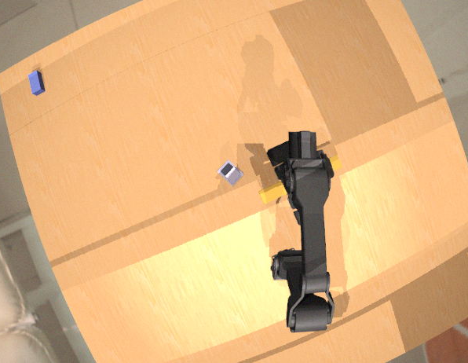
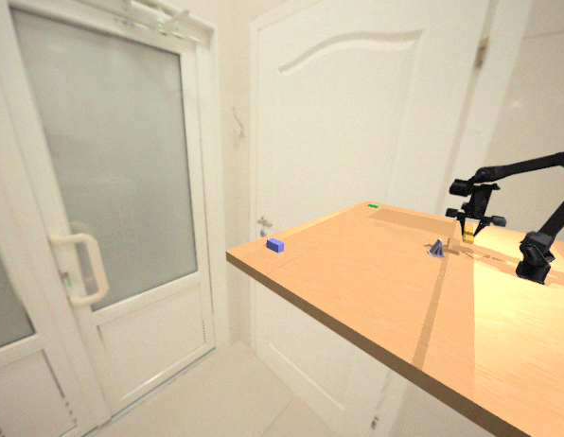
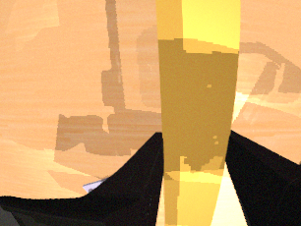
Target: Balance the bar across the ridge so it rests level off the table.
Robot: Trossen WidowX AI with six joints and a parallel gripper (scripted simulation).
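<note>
Now: the yellow bar 3 cm to the right of my gripper tip. The rest, counted from my gripper tip: pale violet ridge block: 13 cm to the left, 8 cm ahead; blue block: 57 cm to the left, 55 cm ahead, 5 cm below; small green block: 55 cm ahead, 43 cm to the right, 6 cm below.
</note>
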